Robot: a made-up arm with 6 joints.
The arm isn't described. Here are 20 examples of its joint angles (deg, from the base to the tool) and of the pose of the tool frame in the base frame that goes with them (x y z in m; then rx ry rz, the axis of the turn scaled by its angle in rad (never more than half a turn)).
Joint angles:
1: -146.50 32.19 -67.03 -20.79 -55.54 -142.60
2: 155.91 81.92 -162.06 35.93 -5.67 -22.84
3: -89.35 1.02 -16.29 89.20 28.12 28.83
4: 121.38 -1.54 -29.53 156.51 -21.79 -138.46
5: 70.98 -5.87 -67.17 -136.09 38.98 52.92
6: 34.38 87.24 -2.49 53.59 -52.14 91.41
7: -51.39 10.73 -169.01 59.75 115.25 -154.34
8: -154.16 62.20 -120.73 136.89 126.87 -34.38
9: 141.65 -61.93 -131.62 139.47 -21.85 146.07
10: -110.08 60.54 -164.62 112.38 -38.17 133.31
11: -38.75 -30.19 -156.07 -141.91 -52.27 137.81
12: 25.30 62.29 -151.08 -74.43 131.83 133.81
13: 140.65 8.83 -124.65 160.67 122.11 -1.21
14: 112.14 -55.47 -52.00 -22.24 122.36 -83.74
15: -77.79 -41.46 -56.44 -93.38 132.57 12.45
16: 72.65 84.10 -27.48 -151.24 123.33 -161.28
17: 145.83 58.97 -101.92 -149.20 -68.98 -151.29
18: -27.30 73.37 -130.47 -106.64 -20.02 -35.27
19: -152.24 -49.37 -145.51 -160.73 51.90 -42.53
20: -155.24 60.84 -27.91 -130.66 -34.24 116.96
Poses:
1: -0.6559 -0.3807 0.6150 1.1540 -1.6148 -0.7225
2: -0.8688 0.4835 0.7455 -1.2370 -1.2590 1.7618
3: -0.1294 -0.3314 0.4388 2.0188 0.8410 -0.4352
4: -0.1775 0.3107 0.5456 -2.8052 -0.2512 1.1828
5: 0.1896 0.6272 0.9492 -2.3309 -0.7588 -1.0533
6: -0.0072 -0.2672 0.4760 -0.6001 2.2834 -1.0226
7: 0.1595 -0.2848 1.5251 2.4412 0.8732 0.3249
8: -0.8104 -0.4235 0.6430 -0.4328 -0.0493 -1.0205
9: 0.3289 -0.2312 1.4911 -0.4314 -0.7471 -0.1307
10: -0.4337 -0.8215 0.9186 0.7444 -2.2666 -0.0991
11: -0.1401 0.1952 1.5575 -1.7452 0.0543 -1.4861
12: 0.8523 0.2230 0.9443 0.1796 1.5165 -1.7371
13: -0.4373 0.3309 1.4409 -0.8328 0.7675 -1.5244
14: -0.0184 0.2144 1.1458 1.6026 1.3183 -0.3909
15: -0.0784 -0.3897 1.1992 -0.9324 -2.2260 0.2425
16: 0.0180 -0.0017 0.2316 -1.8676 0.1270 0.3063
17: -0.6517 0.3476 0.4485 2.2185 -0.2805 -1.0088
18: 0.8100 -0.3825 0.4697 2.6020 0.3301 0.1331
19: 0.4012 0.2403 1.5566 -1.7066 -0.4133 -0.5721
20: -0.0669 -0.1631 0.2990 1.1243 1.0291 0.1353
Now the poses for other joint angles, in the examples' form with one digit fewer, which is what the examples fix.
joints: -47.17 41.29 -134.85 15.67 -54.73 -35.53
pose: 0.470 -0.669 1.161 -1.196 0.674 -2.216
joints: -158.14 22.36 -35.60 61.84 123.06 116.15
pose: -0.303 -0.128 0.451 2.392 -0.930 1.746
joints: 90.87 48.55 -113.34 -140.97 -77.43 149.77
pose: -0.106 0.769 0.724 2.097 0.248 -1.988
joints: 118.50 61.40 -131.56 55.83 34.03 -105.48
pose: -0.408 0.839 0.668 -1.578 -2.220 1.052
